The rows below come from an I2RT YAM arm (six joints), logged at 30 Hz.
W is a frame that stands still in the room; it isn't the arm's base.
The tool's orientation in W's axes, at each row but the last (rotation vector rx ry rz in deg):
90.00 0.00 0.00
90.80 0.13 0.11
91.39 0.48 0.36
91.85 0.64 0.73
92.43 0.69 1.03
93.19 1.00 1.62
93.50 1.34 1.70
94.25 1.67 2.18
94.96 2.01 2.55
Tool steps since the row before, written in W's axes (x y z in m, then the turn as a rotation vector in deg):
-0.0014 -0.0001 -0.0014 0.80 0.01 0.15
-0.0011 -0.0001 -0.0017 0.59 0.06 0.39
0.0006 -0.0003 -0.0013 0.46 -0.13 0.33
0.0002 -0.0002 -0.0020 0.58 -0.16 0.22
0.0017 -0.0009 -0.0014 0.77 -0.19 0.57
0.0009 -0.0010 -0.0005 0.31 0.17 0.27
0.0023 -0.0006 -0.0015 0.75 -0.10 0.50
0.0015 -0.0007 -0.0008 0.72 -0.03 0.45
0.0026 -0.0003 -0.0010 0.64 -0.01 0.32
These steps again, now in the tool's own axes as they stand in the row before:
-0.0014 -0.0014 0.0001 0.80 0.15 -0.01
-0.0011 -0.0017 0.0001 0.59 0.39 -0.06
0.0006 -0.0013 0.0003 0.46 0.33 0.13
0.0002 -0.0020 0.0003 0.58 0.22 0.16
0.0017 -0.0014 0.0010 0.77 0.57 0.18
0.0009 -0.0004 0.0011 0.32 0.26 -0.18
0.0023 -0.0015 0.0008 0.75 0.50 0.09
0.0015 -0.0008 0.0008 0.72 0.45 0.03
0.0026 -0.0010 0.0005 0.64 0.32 0.01

